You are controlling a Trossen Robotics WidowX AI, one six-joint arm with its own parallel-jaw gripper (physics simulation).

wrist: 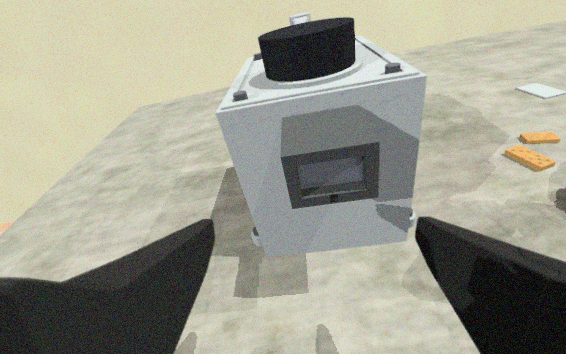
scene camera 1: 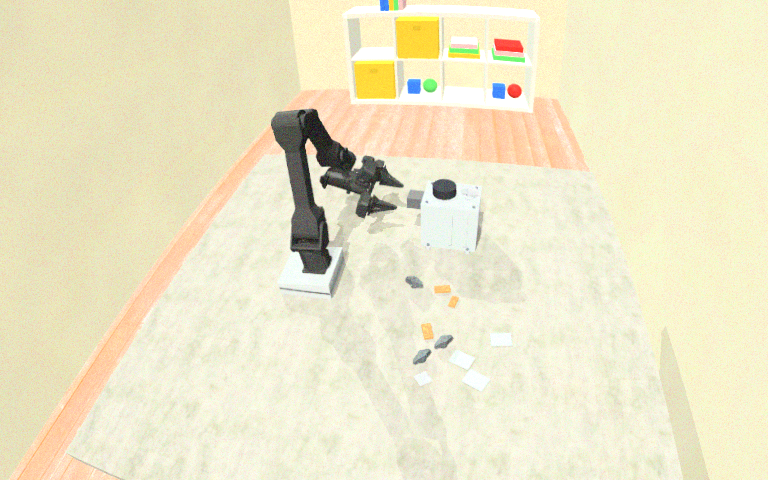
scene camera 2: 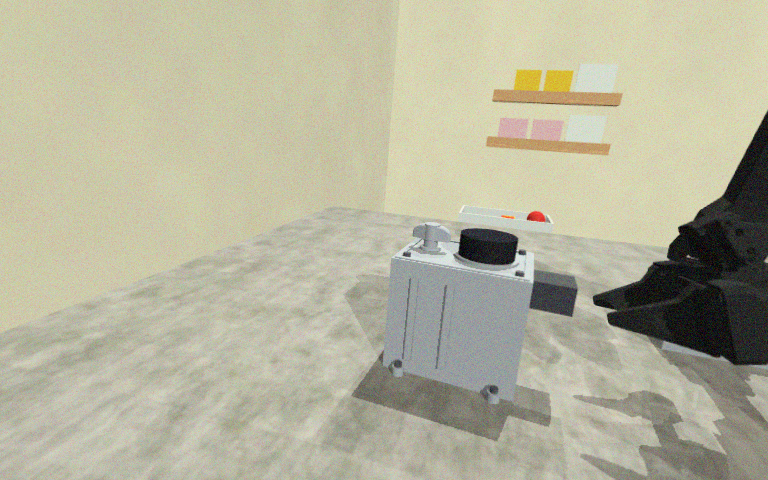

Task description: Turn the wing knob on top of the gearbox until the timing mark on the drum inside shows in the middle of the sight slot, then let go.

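Frame: origin at the arm's base, x ahead, y right, z down, level; millimetres.
Seen in the pictures: gripper, fingertip midpoint: [wrist: 314, 228] [scene camera 1: 400, 197] [scene camera 2: 599, 309]; arm's base at its link origin: [scene camera 1: 317, 264].
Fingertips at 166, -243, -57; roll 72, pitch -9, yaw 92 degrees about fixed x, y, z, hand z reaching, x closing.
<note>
Pixels of each thing's top centre, then the offset from my fingertips to it, as dx, dy, dz. "spot": a spot on its surface instead.
- white gearbox at its top centre: [wrist: 303, 15] [scene camera 2: 490, 229] [scene camera 1: 444, 183] +123, +14, -67
- black round cap at a spot on its surface: [wrist: 310, 50] spot: +91, +14, -51
- dark hood at a spot on its surface: [wrist: 372, 170] [scene camera 1: 407, 202] spot: +25, +31, -7
- sight slot at a spot on its surface: [wrist: 331, 174] spot: +33, +13, -2
The white gearbox [scene camera 1: 451, 226] [scene camera 2: 458, 328] [wrist: 250, 150] stands upright on the mottled surface. Its pale wing knob [scene camera 1: 470, 192] [scene camera 2: 431, 234] [wrist: 300, 19] sits on top, behind a black round cap [scene camera 1: 444, 189] [scene camera 2: 488, 246] [wrist: 310, 50] in the wrist view, which hides most of it. A dark hood [scene camera 1: 415, 199] [scene camera 2: 553, 293] [wrist: 372, 170] juts from the side towards the gripper. The sight slot [wrist: 331, 174] shows a grey surface with a darker band low down; I cannot make out a timing mark. My gripper [scene camera 1: 399, 196] [scene camera 2: 601, 309] [wrist: 314, 228] is open and empty, in front of the hood, apart from it.
Dark stones [scene camera 1: 414, 281], orange pieces [scene camera 1: 442, 289] [wrist: 530, 157] and white tiles [scene camera 1: 501, 339] [wrist: 541, 90] lie on the surface to one side of the gearbox. A white tray [scene camera 2: 481, 219] with a red ball [scene camera 2: 535, 216] is behind it. A white shelf unit [scene camera 1: 441, 12] stands at the far wall.
</note>
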